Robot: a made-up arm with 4 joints.
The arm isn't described. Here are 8 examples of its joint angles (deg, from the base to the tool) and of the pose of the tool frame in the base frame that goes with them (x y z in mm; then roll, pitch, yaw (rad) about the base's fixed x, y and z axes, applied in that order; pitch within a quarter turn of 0, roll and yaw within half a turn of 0).
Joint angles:
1: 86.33 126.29 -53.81 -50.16
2: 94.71 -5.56 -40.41 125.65
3: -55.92 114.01 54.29 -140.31
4: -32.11 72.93 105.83 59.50
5: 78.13 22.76 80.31 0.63
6: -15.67 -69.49 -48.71 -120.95
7: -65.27 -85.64 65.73 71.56
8: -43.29 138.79 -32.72 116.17
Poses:
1: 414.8 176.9 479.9 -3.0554 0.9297 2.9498
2: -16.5 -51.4 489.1 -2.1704 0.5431 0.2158
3: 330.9 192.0 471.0 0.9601 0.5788 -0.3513
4: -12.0 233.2 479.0 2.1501 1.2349 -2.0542
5: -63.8 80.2 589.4 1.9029 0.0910 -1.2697
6: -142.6 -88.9 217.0 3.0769 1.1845 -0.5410
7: -23.5 23.5 216.0 2.6923 -0.4058 0.4877
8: 357.9 123.6 201.7 -0.8621 0.4639 -2.4550
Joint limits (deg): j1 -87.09..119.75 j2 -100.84..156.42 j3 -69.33..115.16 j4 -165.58..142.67
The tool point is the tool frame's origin. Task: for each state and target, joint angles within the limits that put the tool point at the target. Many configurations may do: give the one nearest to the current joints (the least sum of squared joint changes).
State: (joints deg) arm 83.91 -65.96 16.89 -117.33
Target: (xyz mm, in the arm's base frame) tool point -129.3 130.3 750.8
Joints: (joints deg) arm 114.52 -35.28 34.30 -128.09
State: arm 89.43 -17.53 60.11 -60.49
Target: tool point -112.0 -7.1 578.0
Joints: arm 41.79 -10.61 66.92 -55.66
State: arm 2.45 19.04 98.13 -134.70
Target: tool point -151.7 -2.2 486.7
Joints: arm 0.67 -5.84 111.07 -132.16
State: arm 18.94 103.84 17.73 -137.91
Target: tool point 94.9 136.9 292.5
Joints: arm 70.67 50.25 -12.20 -132.65
